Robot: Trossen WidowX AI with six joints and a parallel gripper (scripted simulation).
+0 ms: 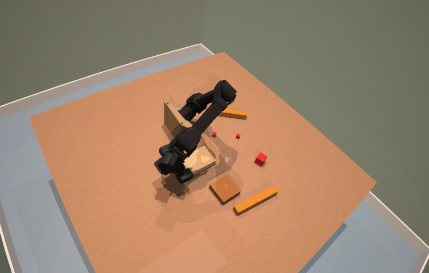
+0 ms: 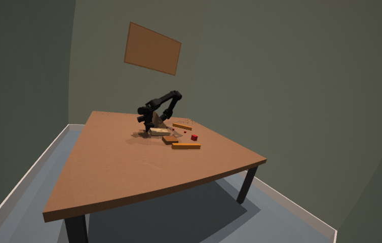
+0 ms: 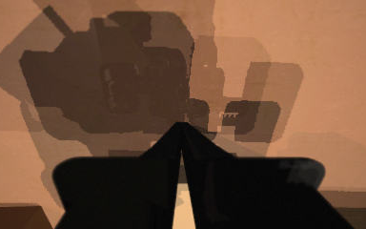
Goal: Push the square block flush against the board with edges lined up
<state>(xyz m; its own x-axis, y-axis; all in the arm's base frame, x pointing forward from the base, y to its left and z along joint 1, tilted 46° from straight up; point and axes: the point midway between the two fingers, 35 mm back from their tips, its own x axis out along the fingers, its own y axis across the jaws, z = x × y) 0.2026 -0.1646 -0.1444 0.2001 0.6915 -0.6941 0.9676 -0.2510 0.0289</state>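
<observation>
The pale tan flat slab lies 1 cm ahead of my gripper tip, 11 cm to the left of it and 1 cm above it. Round my gripper tip: orange-brown square block (20 cm ahead, 11 cm to the left, 1 cm above).
</observation>
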